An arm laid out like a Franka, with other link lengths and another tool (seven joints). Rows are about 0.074 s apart.
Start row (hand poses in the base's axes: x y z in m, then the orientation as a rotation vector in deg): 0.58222, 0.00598, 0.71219, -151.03, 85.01, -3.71
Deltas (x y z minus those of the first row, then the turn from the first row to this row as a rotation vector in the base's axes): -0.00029, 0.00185, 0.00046, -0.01, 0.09, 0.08; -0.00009, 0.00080, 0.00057, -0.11, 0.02, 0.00; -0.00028, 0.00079, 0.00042, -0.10, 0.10, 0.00; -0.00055, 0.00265, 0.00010, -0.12, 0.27, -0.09; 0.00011, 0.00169, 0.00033, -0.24, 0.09, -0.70; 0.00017, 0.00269, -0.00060, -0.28, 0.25, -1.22; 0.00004, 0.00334, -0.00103, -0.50, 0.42, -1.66; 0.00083, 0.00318, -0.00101, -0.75, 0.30, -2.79; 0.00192, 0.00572, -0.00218, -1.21, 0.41, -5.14; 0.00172, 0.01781, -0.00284, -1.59, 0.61, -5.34; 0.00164, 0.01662, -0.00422, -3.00, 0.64, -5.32; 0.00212, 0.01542, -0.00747, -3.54, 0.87, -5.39
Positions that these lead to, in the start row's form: 0.58193, 0.00783, 0.71265, -151.13, 84.93, -3.59; 0.58213, 0.00678, 0.71276, -151.12, 85.06, -3.77; 0.58194, 0.00677, 0.71261, -151.15, 85.08, -3.66; 0.58167, 0.00863, 0.71229, -151.17, 85.26, -3.46; 0.58233, 0.00767, 0.71252, -150.74, 86.05, -3.84; 0.58239, 0.00867, 0.71159, -150.46, 86.81, -3.70; 0.58226, 0.00932, 0.71116, -150.37, 87.52, -3.69; 0.58305, 0.00916, 0.71118, -149.67, 89.07, -4.13; 0.58414, 0.01170, 0.71001, -148.25, 92.36, -4.55; 0.58394, 0.02379, 0.70935, -148.46, 92.83, -4.59; 0.58386, 0.02260, 0.70797, -149.56, 93.36, -5.64; 0.58434, 0.02140, 0.70472, -150.01, 93.74, -5.77
